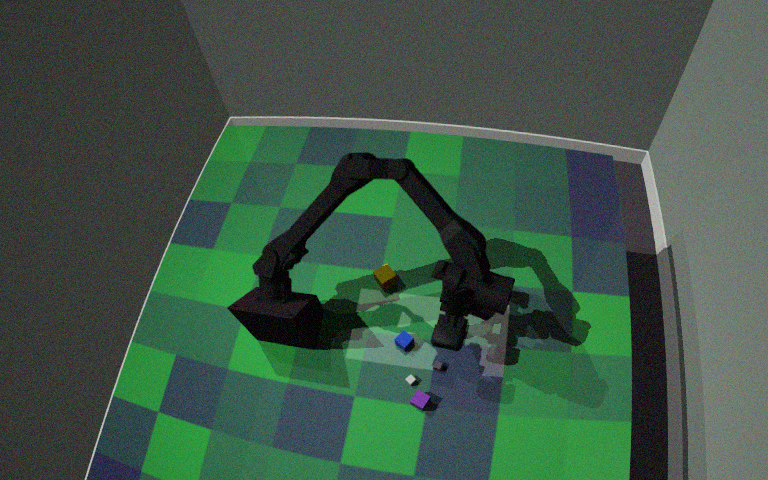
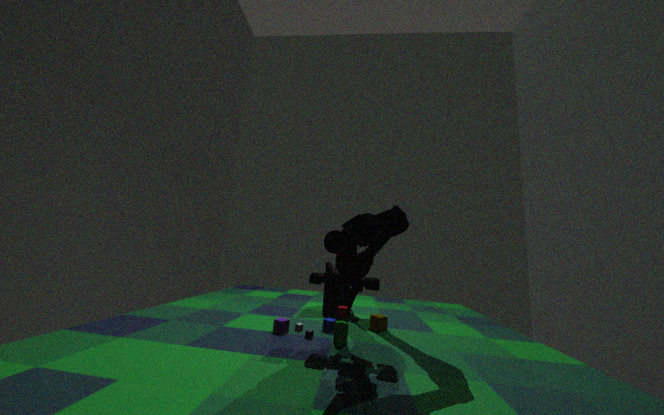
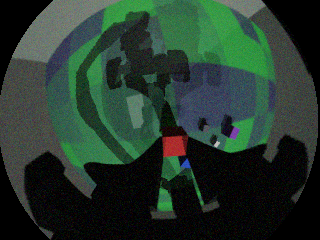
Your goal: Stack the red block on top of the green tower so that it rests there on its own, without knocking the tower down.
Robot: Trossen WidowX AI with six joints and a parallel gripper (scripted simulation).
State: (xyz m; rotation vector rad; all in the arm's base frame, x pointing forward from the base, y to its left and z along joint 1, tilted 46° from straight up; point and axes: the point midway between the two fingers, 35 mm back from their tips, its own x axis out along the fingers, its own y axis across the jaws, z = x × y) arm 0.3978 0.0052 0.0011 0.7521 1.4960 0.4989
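My gripper tip is 90 mm to the left of the small dark block, 70 mm above it and 30 mm past it. Round my gripper tip: red block (10 mm above); then blue block (110 mm behind, 60 mm below, 40 mm to the right); then small white block (130 mm to the right, 90 mm behind, 70 mm below).
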